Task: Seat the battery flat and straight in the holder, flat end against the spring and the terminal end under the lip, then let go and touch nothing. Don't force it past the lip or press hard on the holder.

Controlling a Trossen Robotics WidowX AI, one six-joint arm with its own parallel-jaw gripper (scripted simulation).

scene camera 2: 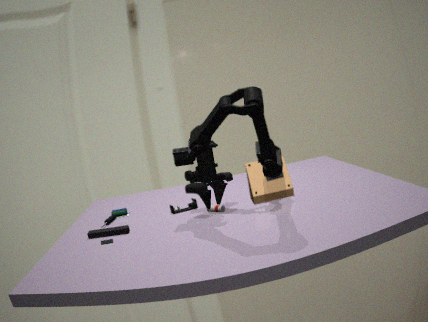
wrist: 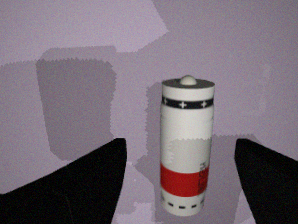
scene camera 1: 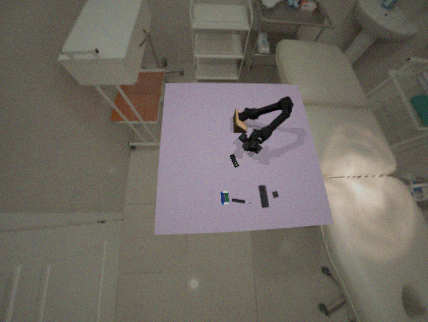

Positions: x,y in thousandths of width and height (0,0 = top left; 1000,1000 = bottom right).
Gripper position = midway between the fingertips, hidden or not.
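There is a battery (wrist: 629,471) that I can see. I see my own gripper (scene camera 2: 499,641) as well, and the gripper is also visible to me in the wrist view (wrist: 606,663).
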